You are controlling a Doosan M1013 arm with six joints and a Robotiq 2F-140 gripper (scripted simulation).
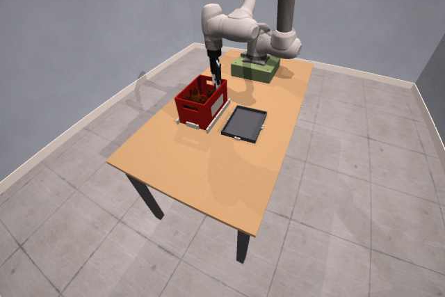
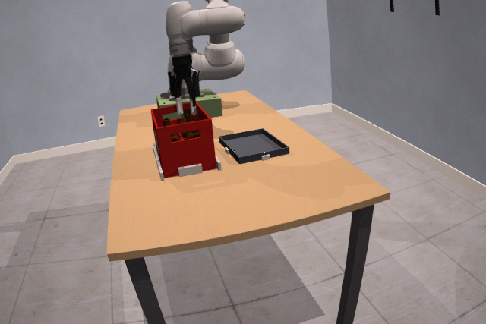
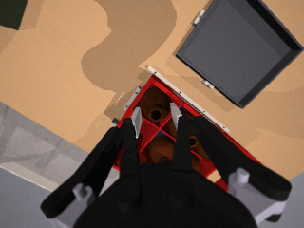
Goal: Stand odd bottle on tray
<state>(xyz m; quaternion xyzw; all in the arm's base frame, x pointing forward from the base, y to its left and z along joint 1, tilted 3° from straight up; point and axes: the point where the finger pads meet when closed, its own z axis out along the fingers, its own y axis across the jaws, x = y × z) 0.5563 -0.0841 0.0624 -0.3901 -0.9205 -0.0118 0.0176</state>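
The red crate is 9 cm ahead of my hand, 5 cm to the right of it and 9 cm below it. Also, from my hand: dark grey tray 10 cm ahead, 22 cm to the left, 16 cm below; glass bottle 18 cm ahead, 9 cm to the right, 9 cm below.
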